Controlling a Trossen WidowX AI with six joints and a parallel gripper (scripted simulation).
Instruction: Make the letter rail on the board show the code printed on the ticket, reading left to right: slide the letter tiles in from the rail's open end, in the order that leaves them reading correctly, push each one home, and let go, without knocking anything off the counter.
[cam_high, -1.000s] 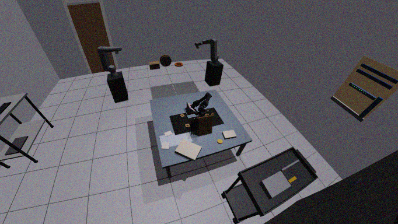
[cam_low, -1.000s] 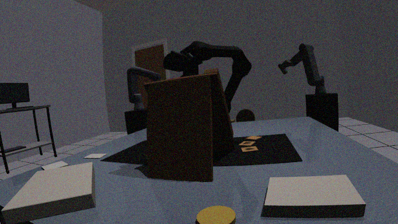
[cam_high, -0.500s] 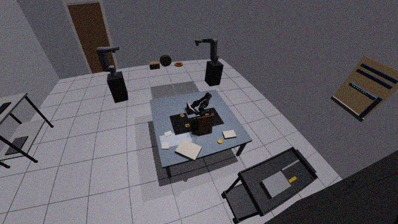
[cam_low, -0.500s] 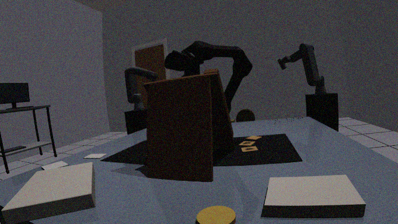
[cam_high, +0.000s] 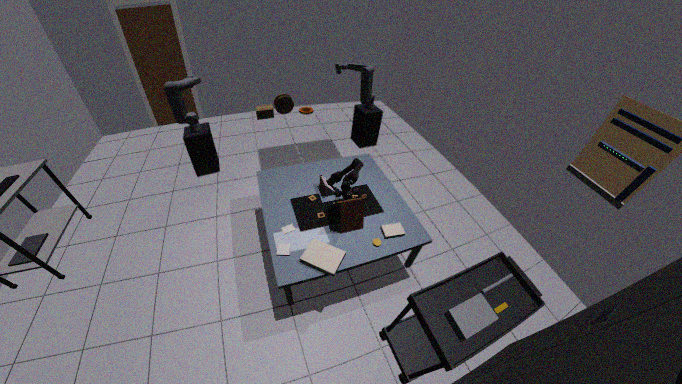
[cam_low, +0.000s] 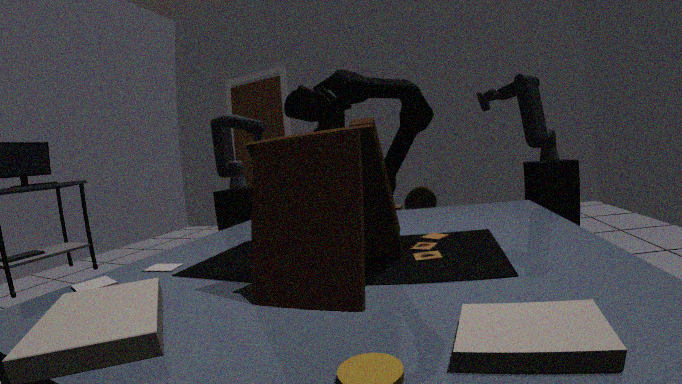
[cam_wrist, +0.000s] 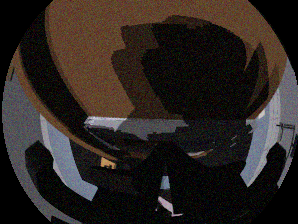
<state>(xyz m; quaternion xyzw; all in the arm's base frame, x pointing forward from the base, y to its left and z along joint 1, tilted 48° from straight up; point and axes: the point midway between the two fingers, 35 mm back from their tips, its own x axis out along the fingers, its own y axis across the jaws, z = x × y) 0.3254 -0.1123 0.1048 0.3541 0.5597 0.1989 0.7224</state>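
Right now my gripper tip is 30 mm to the right of the tan letter tile. The rest, counted from my gripper tip: black mat (140 mm behind, 20 mm to the right, 150 mm below); white printed slip (60 mm behind, 50 mm to the right, 80 mm below); pale block (340 mm ahead, 290 mm to the left, 140 mm below).
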